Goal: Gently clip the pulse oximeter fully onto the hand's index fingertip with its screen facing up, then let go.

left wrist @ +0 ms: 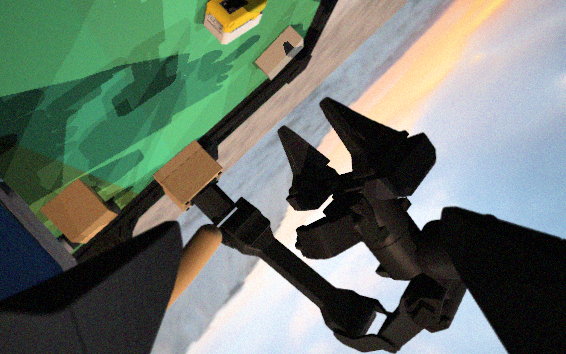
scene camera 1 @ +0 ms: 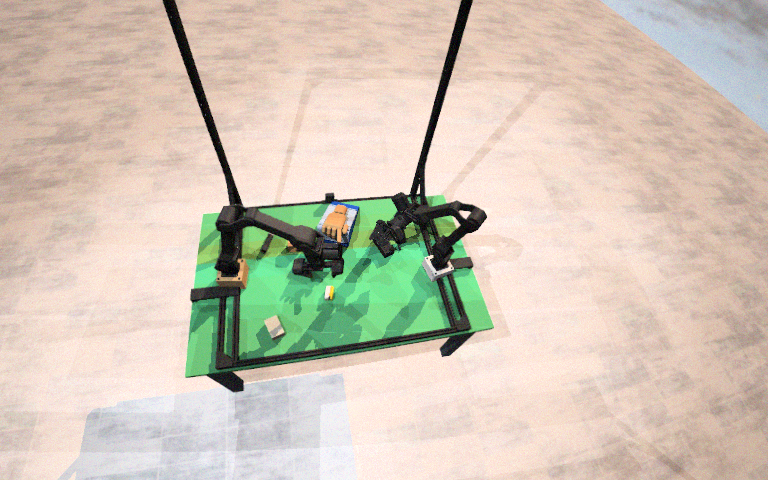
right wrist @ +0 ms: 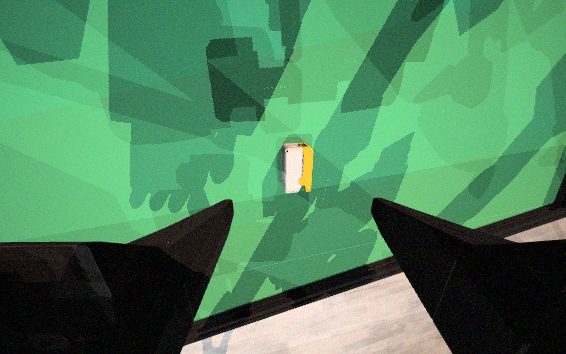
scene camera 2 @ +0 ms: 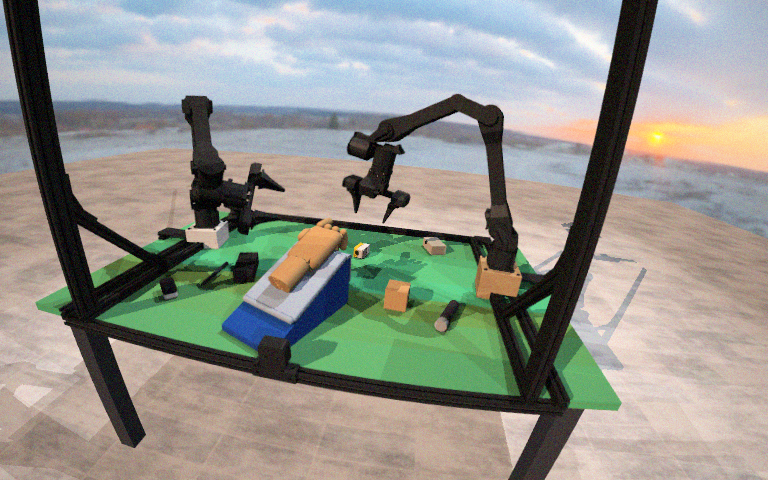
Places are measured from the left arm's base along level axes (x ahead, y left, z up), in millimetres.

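Pixels of known places: left gripper, fingertip midpoint: [left wrist: 311, 227] [scene camera 1: 373, 241] [scene camera 2: 283, 204]; right gripper, fingertip midpoint: [left wrist: 299, 115] [scene camera 1: 323, 277] [right wrist: 302, 205] [scene camera 2: 369, 218]; left arm's base, origin of the base link: [scene camera 1: 439, 263] [scene camera 2: 207, 225]; right arm's base, origin of the base link: [left wrist: 202, 191] [scene camera 1: 230, 269] [scene camera 2: 500, 265].
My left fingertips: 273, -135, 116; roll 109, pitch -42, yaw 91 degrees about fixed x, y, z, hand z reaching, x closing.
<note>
Ahead of a thing's pixels: the offset from my left fingertips to its top centre, as dx, dy, dz. "*": to the spot under its first point.
The white and yellow pulse oximeter @(+218, +86, -143) [scene camera 1: 329, 292] [scene camera 2: 361, 250] [left wrist: 235, 17] [right wrist: 297, 168] lies on its side on the green table, its yellow half facing the left arm's side. The right gripper [scene camera 1: 318, 270] [scene camera 2: 370, 216] [left wrist: 304, 115] [right wrist: 303, 201] is open and empty, pointing down well above it. The tan hand @(* +84, -185, -33) [scene camera 1: 338, 217] [scene camera 2: 314, 247] rests palm-down on a sloped support; its fingers point toward the oximeter's side of the table. The left gripper [scene camera 2: 263, 210] [left wrist: 311, 218] is open and empty, beside the hand and pointing sideways. One tan finger shows between its fingers in the left wrist view; which one is unclear.
The blue wedge @(* +132, -255, -130) [scene camera 2: 325, 302] carries the hand. An orange cube @(+291, -189, -124) [scene camera 2: 397, 296] [left wrist: 80, 212] and a dark cylinder @(+397, -249, -147) [scene camera 2: 446, 315] lie beside it. A beige block @(+463, +152, -144) [scene camera 1: 274, 327] [scene camera 2: 434, 245] [left wrist: 280, 52] lies beyond the oximeter. A black cube @(-91, -57, -139) [scene camera 2: 245, 267] and thin rod @(-171, -84, -165) [scene camera 2: 212, 275] lie near the left arm.
</note>
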